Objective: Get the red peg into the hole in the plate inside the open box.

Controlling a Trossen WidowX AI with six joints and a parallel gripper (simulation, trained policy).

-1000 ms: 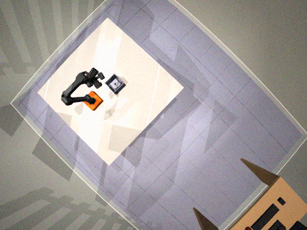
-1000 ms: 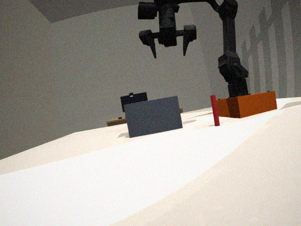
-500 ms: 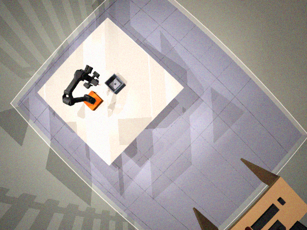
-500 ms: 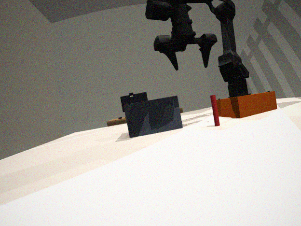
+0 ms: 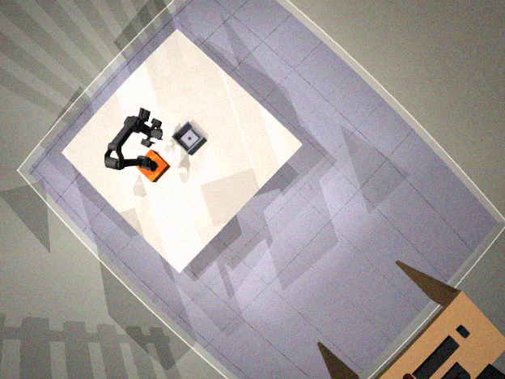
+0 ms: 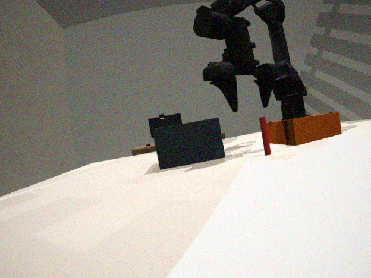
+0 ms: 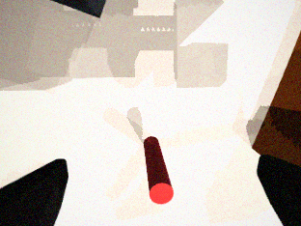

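My gripper tip is 1 cm past the red peg, 3 cm to the right of it and 6 cm above it. From my gripper tip the other things lie so: pale plate: 14 cm ahead, 14 cm to the right, 6 cm below; dark box: 14 cm ahead, 14 cm to the right, 7 cm below.
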